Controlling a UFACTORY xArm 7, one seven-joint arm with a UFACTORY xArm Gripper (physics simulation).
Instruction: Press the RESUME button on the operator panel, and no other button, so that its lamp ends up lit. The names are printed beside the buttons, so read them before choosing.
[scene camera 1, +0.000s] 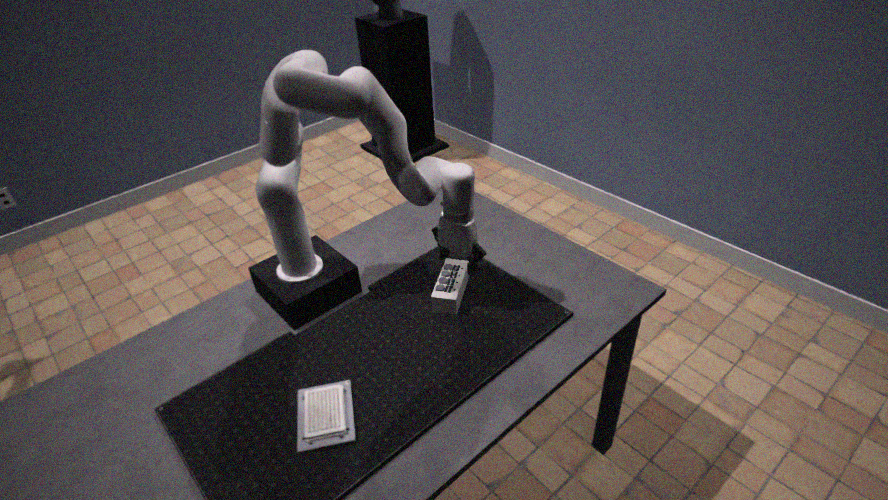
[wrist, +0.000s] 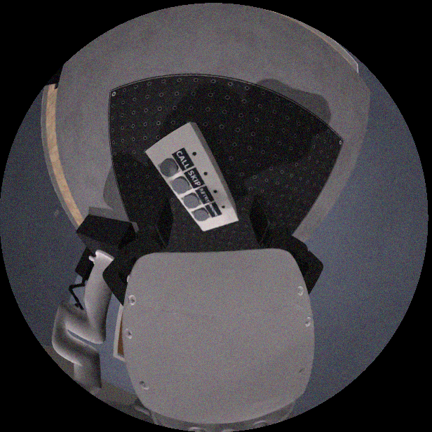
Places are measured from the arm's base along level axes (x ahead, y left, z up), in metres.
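Where they show: gripper, fingertip midpoint: (scene camera 1: 458, 264); arm's base at its link origin: (scene camera 1: 300, 269).
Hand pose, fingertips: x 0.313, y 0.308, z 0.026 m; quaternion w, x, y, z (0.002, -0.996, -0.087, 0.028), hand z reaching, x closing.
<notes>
Each offset is from my fingertips to the top centre of the thing. Level surfaces: height alone.
The operator panel @[dx -0.020, dy -0.012, dz -0.049 m] (scene camera 1: 443, 295) (wrist: 172, 142) is a pale box with one row of grey round buttons. In the wrist view the CALL button (wrist: 169, 166) is at the far end, then the SKIP button (wrist: 181, 184). The third button (wrist: 192, 200) has a small label that seems to read RETRY. The fourth button (wrist: 202, 214), at the near end, has a label too blurred to read. The small lamps beside the labels look dark. My gripper (scene camera 1: 458, 255) (wrist: 211, 206) is open and empty, its fingers apart on either side of the panel's near end in the wrist view; its height is unclear.
The panel stands on a black perforated mat @[dz -0.105 m] (scene camera 1: 397, 366) (wrist: 200, 90) on the grey table @[dz -0.118 m] (scene camera 1: 615, 282) (wrist: 200, 40). A pale framed plate @[dx +0.099, dy -0.485, dz -0.079 m] (scene camera 1: 325, 413) lies toward the mat's other end. The arm's black base block (scene camera 1: 304, 298) (wrist: 105, 231) stands beside the mat.
</notes>
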